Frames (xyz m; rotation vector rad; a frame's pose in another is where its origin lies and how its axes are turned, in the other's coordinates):
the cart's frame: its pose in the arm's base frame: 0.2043 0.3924 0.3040 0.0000 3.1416 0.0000
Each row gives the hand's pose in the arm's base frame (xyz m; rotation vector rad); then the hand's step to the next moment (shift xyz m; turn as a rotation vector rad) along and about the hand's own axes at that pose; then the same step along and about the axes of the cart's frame.
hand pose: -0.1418 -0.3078 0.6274 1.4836 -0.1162 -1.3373
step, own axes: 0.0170 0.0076 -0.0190 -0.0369 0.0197 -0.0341
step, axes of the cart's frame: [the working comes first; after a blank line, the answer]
step, axes of the arm's base frame: 0.0247 -0.0027 -0.0096 0.0231 0.0377 0.0310

-0.0247 -0.0027 0.0096 -0.0231 0.0377 -0.0310
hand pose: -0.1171 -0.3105 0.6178 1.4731 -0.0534 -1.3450
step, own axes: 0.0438 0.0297 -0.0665 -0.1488 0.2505 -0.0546
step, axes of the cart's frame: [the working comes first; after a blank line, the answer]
step, axes of the arm's base frame: 0.0814 0.0027 -0.0242 0.1334 0.0279 0.2633

-0.0814 0.0027 0.0242 -0.1334 0.0279 -0.2633
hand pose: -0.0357 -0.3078 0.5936 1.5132 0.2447 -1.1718
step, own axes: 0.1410 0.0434 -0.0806 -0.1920 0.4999 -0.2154
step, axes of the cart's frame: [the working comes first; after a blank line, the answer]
step, axes of the arm's base frame: 0.1405 -0.0080 -0.0920 0.3723 0.0994 0.4297

-0.1405 -0.0080 0.0920 -0.3723 0.0994 -0.4297
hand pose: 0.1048 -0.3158 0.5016 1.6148 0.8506 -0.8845
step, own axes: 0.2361 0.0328 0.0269 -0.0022 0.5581 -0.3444
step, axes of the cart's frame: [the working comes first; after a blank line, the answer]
step, axes of the arm's base frame: 0.1368 -0.0112 -0.1967 0.5288 0.2317 0.3111

-0.1368 -0.0112 0.1967 -0.5288 0.2317 -0.3111
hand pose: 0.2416 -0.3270 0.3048 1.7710 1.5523 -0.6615
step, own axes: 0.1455 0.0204 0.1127 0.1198 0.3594 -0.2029
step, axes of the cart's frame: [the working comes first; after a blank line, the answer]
step, axes of the arm's base frame: 0.0500 0.0054 -0.1782 0.3609 0.2121 0.0971

-0.0500 0.0054 0.1782 -0.3609 0.2121 -0.0971
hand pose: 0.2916 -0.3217 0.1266 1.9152 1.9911 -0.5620
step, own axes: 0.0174 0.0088 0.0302 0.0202 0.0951 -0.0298
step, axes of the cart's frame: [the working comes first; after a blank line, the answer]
step, axes of the arm's base frame: 0.0067 0.0006 -0.0353 0.0951 0.0344 0.0105

-0.0067 0.0006 0.0353 -0.0951 0.0344 -0.0105
